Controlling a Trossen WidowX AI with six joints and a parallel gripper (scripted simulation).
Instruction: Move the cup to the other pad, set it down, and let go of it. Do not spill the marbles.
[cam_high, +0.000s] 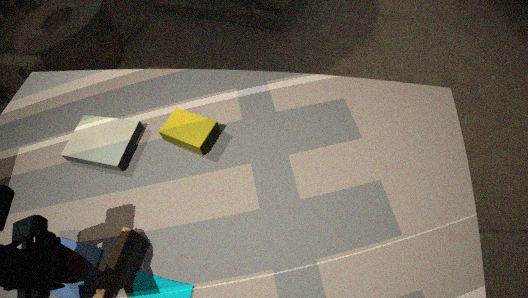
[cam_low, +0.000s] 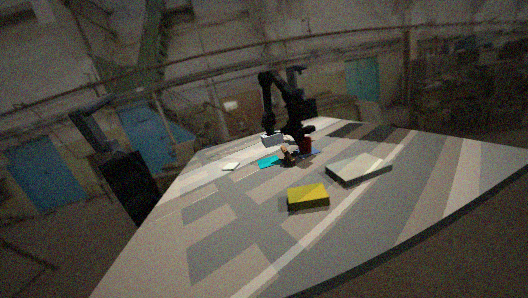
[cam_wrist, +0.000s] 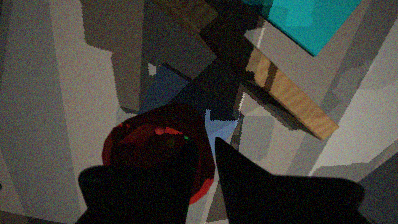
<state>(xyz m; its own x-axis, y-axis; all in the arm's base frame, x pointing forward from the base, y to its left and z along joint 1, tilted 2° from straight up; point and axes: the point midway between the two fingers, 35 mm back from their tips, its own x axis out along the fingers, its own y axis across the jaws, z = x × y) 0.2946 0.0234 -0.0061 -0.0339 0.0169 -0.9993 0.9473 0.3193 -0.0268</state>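
The blue pad is 3 cm ahead of my gripper tip, 2 cm to the left of it and 5 cm below it. The rest, counted from my gripper tip: cyan pad (3 cm behind, 18 cm to the right, 5 cm below); wooden bar (8 cm to the right, 3 cm below); cup (3 cm ahead, 1 cm to the left).
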